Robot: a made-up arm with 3 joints.
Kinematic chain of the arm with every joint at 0, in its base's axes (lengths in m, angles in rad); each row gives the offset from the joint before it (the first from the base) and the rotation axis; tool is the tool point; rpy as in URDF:
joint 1: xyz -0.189 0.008 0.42 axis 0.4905 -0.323 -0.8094
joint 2: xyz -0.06 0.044 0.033 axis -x
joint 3: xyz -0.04 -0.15 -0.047 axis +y
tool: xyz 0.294 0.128 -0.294 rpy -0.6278 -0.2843 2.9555
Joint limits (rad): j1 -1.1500..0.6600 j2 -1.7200..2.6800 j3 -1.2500..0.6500
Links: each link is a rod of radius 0.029 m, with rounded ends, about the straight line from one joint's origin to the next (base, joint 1, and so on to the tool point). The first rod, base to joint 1, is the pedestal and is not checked.
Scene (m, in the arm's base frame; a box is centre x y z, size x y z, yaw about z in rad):
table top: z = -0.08
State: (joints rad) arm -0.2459 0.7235 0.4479
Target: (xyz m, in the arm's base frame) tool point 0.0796 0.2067 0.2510
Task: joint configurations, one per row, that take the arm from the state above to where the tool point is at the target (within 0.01 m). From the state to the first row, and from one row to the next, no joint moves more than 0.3 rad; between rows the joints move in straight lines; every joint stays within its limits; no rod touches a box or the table.
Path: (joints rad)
1: -0.1791 0.4329 0.3161
2: -0.1124 0.1423 0.1844
3: -0.0456 -0.1482 0.0526
4: 0.0212 -0.4388 -0.0791
5: 0.0880 -0.7294 -0.2109

